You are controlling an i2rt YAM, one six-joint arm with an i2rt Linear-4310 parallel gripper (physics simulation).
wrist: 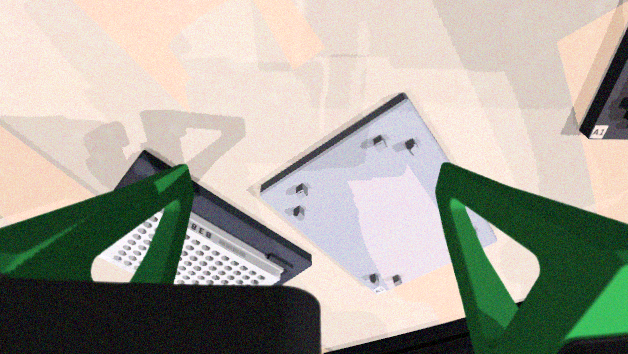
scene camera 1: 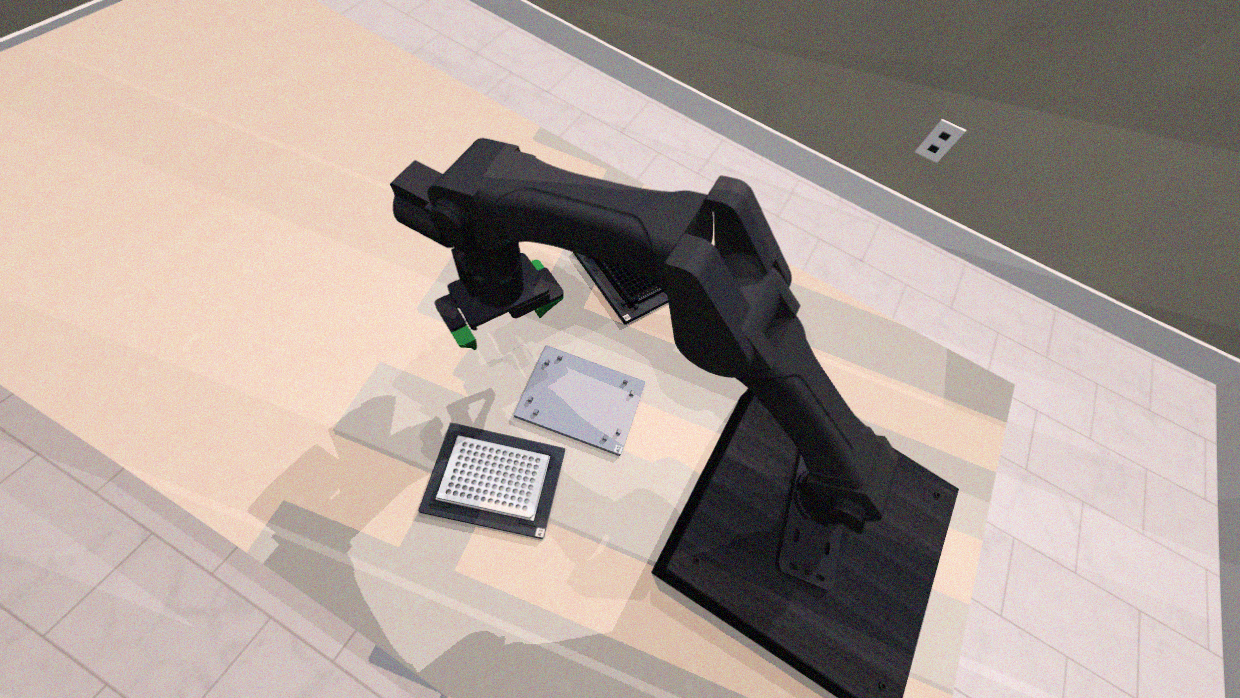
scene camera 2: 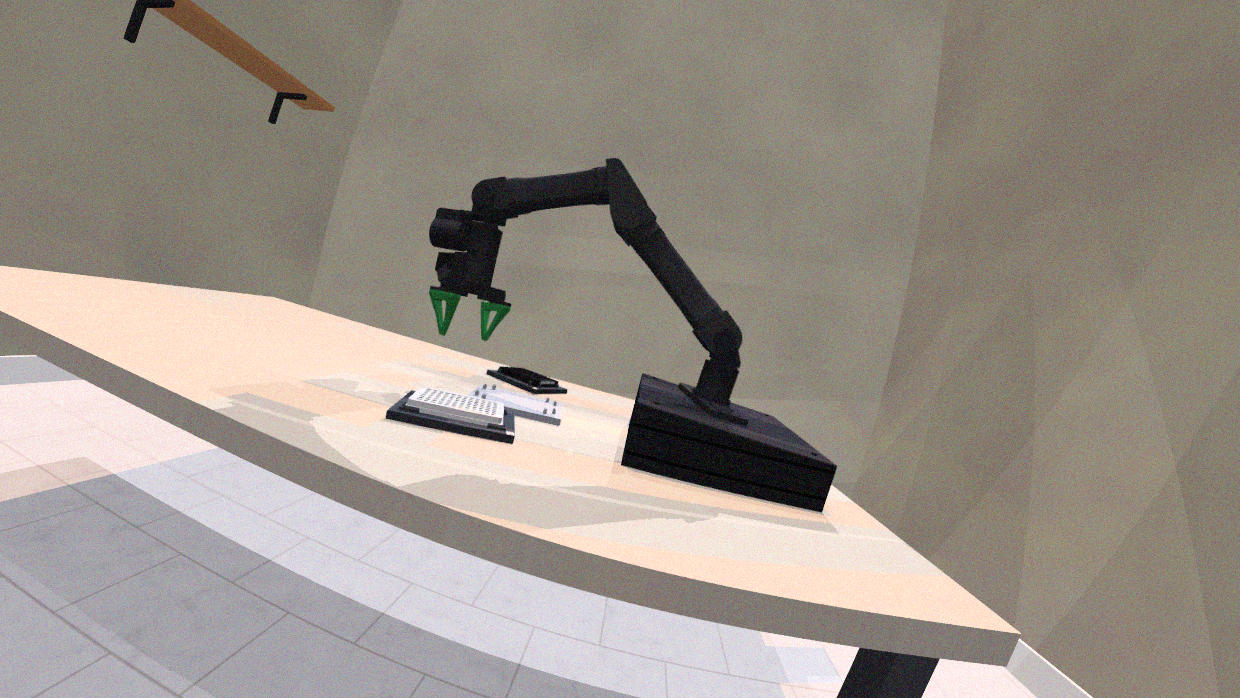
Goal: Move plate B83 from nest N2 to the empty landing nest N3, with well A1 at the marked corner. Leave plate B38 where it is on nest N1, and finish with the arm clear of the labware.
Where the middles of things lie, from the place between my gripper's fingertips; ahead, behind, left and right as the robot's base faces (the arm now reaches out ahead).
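My gripper: 90 mm above the grey nest plate [scene camera 1: 574, 397], 120 mm past it, 20 mm to the right of it. From my hand: white plate with round holes [scene camera 1: 481, 475] 80 mm below, 60 mm behind, 170 mm to the left. Going by their middles, grey nest plate the nearest to my gripper of the things named here.
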